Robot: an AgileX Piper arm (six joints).
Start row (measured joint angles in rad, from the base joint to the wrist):
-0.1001 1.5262 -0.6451 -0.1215 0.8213 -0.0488
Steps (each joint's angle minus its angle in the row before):
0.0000 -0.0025 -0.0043 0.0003 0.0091 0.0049
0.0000 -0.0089 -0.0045 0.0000 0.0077 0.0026
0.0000 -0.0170 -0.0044 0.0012 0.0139 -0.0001
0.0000 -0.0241 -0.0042 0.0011 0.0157 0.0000
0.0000 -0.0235 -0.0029 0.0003 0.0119 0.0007
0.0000 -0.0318 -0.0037 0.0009 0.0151 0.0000
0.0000 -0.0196 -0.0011 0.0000 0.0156 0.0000
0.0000 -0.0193 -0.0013 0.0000 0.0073 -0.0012
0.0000 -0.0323 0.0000 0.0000 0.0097 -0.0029
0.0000 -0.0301 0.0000 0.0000 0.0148 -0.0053
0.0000 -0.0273 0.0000 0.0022 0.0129 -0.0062
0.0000 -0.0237 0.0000 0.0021 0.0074 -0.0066
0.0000 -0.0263 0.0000 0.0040 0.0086 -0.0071
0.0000 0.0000 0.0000 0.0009 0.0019 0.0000
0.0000 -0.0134 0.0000 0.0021 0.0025 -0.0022
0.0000 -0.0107 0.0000 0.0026 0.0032 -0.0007
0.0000 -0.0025 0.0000 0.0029 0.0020 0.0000
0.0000 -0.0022 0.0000 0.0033 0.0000 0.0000
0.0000 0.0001 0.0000 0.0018 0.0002 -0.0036
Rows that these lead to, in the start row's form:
-0.1001 1.5237 -0.6494 -0.1212 0.8304 -0.0439
-0.1001 1.5148 -0.6539 -0.1212 0.8381 -0.0413
-0.1001 1.4978 -0.6583 -0.1200 0.8520 -0.0414
-0.1001 1.4737 -0.6625 -0.1189 0.8677 -0.0414
-0.1001 1.4502 -0.6654 -0.1186 0.8796 -0.0407
-0.1001 1.4184 -0.6691 -0.1177 0.8947 -0.0407
-0.1001 1.3988 -0.6702 -0.1177 0.9103 -0.0407
-0.1001 1.3795 -0.6715 -0.1177 0.9176 -0.0419
-0.1001 1.3472 -0.6715 -0.1177 0.9273 -0.0448
-0.1001 1.3171 -0.6715 -0.1177 0.9421 -0.0501
-0.1001 1.2898 -0.6715 -0.1155 0.9550 -0.0563
-0.1001 1.2661 -0.6715 -0.1134 0.9624 -0.0629
-0.1001 1.2398 -0.6715 -0.1094 0.9710 -0.0700
-0.1001 1.2398 -0.6715 -0.1085 0.9729 -0.0700
-0.1001 1.2264 -0.6715 -0.1064 0.9754 -0.0722
-0.1001 1.2157 -0.6715 -0.1038 0.9786 -0.0729
-0.1001 1.2132 -0.6715 -0.1009 0.9806 -0.0729
-0.1001 1.2110 -0.6715 -0.0976 0.9806 -0.0729
-0.1001 1.2111 -0.6715 -0.0958 0.9808 -0.0765

